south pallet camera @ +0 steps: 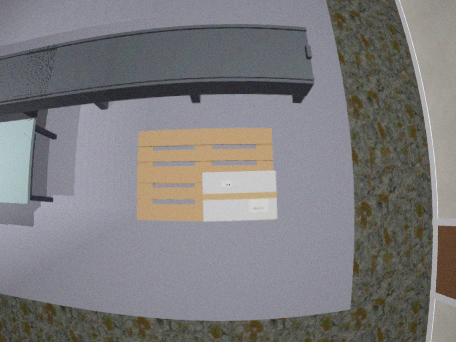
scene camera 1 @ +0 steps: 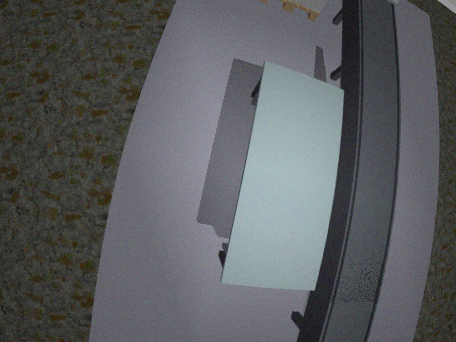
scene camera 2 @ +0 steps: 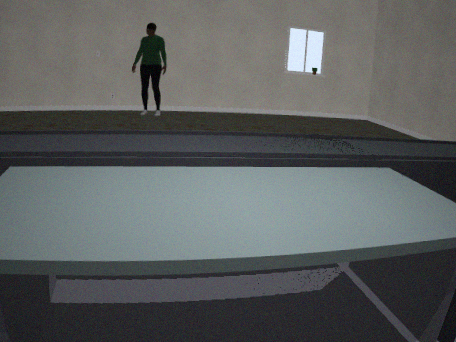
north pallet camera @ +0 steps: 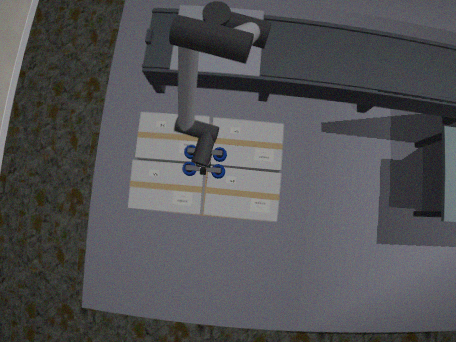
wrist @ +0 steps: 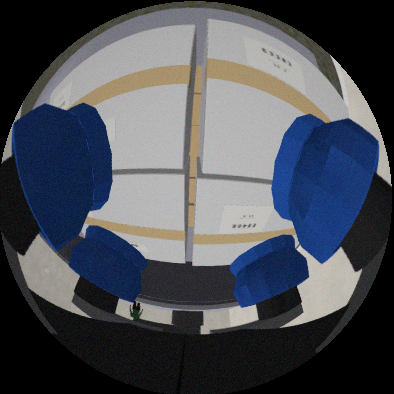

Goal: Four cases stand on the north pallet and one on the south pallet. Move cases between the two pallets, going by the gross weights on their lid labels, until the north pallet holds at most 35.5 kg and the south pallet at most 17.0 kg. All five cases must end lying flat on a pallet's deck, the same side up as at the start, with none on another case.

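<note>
My gripper, a head of four blue suction cups, hangs low over the inner corners of the four cases on the north pallet. It carries nothing. These white cases with tan tape are, in the north pallet camera, the upper left, upper right, lower left and lower right ones. The arm partly hides the upper left one. The fifth case lies flat at the lower right of the south pallet. I cannot read the weights.
The floor rail runs beside both pallets, with the arm's carriage at its north end. A pale green table stands between the pallets. A person stands beyond the rail.
</note>
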